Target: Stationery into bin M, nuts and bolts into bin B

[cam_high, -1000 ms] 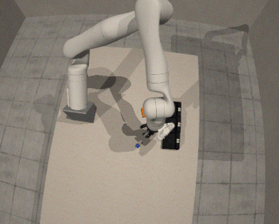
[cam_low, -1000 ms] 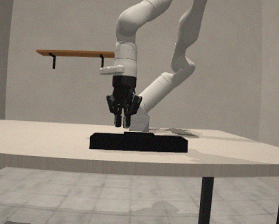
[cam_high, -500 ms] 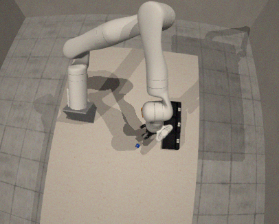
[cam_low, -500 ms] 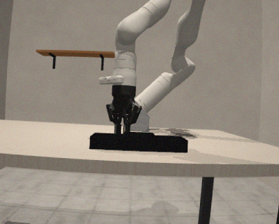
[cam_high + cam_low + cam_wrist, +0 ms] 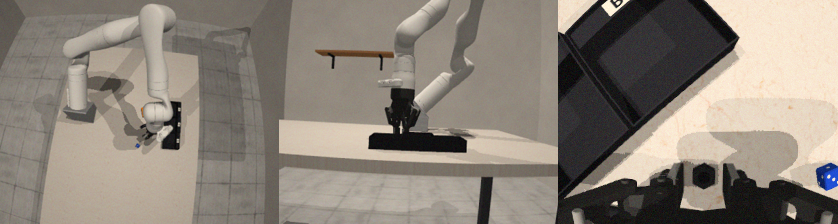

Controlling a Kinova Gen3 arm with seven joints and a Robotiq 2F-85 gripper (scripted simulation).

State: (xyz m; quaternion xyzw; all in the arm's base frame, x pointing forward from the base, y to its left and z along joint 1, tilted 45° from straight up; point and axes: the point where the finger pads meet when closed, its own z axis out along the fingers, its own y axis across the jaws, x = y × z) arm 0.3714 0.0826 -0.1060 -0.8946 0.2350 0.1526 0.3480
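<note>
Now: the dark hex nut 20 mm below my hand. The rest, counted from my hand: small blue piece: 60 mm behind, 80 mm to the right, 20 mm below; then black bin row: 90 mm ahead, 60 mm to the left, 10 mm below; then orange block: 60 mm behind, 100 mm to the left, 20 mm below.
</note>
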